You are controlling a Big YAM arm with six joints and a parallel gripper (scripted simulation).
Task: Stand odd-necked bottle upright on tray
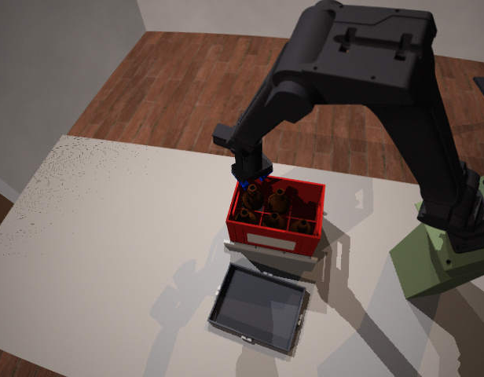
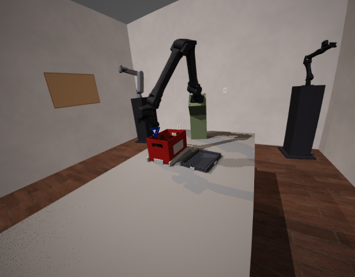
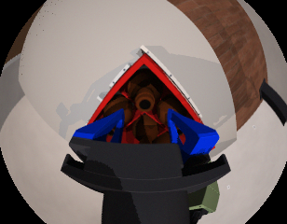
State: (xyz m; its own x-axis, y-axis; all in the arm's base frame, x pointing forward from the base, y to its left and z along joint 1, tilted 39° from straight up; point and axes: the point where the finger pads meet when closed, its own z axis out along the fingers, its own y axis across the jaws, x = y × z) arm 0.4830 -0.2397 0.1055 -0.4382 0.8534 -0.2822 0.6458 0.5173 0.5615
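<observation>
My gripper is now 20 mm short of the brown bottle, 90 mm to the right of it and 100 mm above it. The rest, counted from my hand: dark grey tray: 20 mm behind, 330 mm to the left, 180 mm below; crate: 80 mm behind, 60 mm to the left, 110 mm below.
</observation>
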